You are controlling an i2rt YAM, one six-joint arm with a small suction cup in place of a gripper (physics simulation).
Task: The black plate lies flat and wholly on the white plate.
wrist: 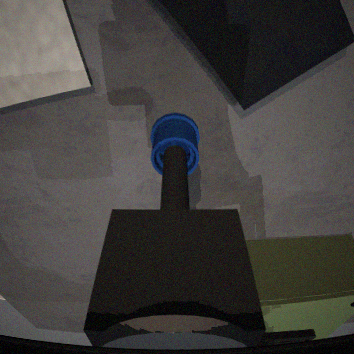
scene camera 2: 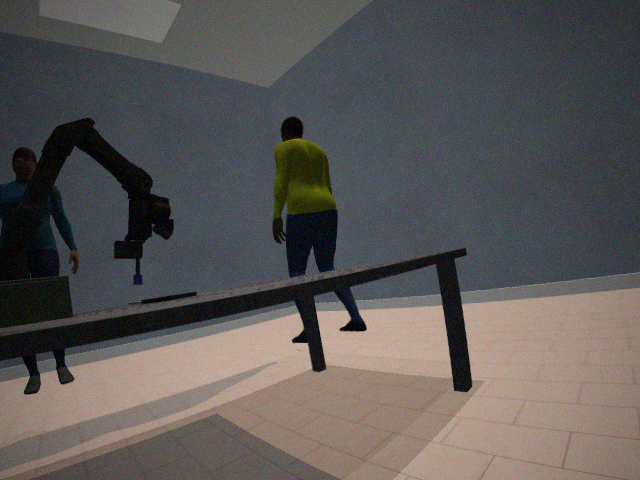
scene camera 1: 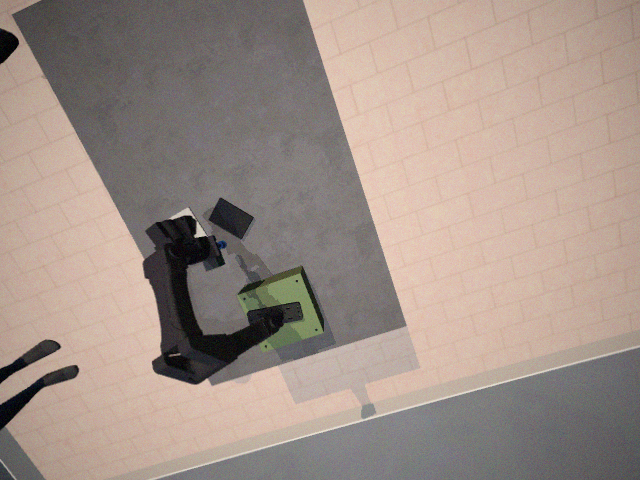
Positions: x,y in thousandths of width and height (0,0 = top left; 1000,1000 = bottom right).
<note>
The suction cup (scene camera 2: 199,520) holds nothing. The cup is 11 cm from the middle of a black plate (scene camera 1: 359,453). On the table rests a white plate (wrist: 137,165).
The black plate also shows in the wrist view (wrist: 719,157). The suction cup shows as well in the wrist view (wrist: 482,357).
</note>
